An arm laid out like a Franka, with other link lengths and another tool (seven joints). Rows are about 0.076 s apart.
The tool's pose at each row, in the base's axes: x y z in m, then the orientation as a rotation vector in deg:
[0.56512, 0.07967, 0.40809, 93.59, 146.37, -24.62]
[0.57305, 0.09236, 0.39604, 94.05, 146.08, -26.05]
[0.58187, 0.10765, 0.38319, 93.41, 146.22, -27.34]
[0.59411, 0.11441, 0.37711, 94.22, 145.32, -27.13]
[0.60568, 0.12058, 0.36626, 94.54, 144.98, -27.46]
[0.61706, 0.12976, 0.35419, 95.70, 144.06, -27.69]
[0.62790, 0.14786, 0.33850, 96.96, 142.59, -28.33]
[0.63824, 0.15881, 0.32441, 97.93, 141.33, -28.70]
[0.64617, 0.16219, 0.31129, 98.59, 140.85, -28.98]
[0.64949, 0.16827, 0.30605, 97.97, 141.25, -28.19]
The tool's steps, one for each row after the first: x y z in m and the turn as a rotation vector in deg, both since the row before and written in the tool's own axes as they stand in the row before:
[0.01033, 0.01442, 0.00738, 0.92, -0.29, 0.29]
[0.01252, 0.01645, 0.00702, 0.65, -0.53, -0.42]
[0.00199, 0.01491, 0.00250, -0.18, -0.15, 0.81]
[0.00309, 0.01506, 0.00731, 0.19, -0.14, 0.29]
[0.00620, 0.01627, 0.00751, 0.20, -0.06, 0.96]
[0.01545, 0.01963, 0.00820, 0.31, -0.47, 1.25]
[0.00937, 0.01615, 0.00876, 0.13, -0.40, 1.03]
[0.00359, 0.01117, 0.01043, 0.24, -0.02, 0.51]
[0.00566, 0.00606, 0.00260, -0.57, 0.12, -0.43]

